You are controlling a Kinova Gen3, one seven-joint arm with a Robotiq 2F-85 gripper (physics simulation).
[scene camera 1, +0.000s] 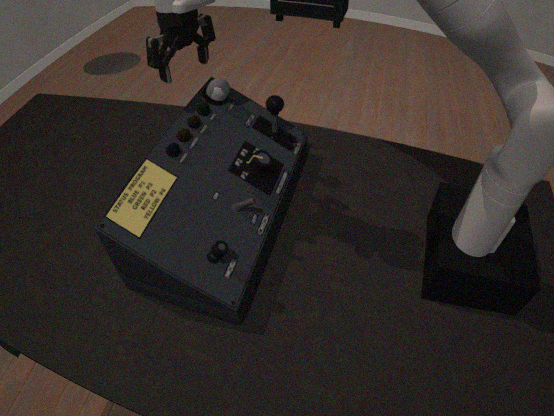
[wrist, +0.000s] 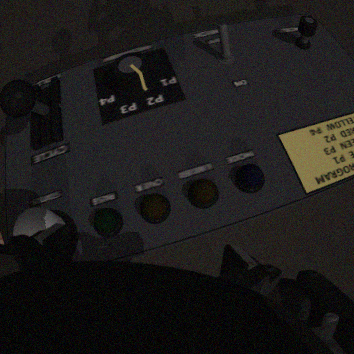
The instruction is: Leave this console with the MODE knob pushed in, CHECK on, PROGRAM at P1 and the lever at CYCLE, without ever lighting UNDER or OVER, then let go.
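Observation:
The console stands on the table. The MODE knob stands out from the panel. The CHECK toggle leans away from the ON mark. The PROGRAM pointer points towards P2. The black-balled lever stands near the middle of its slot; CYCLE marks one end. The green lamp, two amber lamps and blue lamp look dark. My gripper is open and empty, above and beyond the lamp edge.
A pale dome stands at the console's corner, overlapped by one finger in the wrist view. The yellow status card lies on the panel. The arm's dark base block is on the table right of the console.

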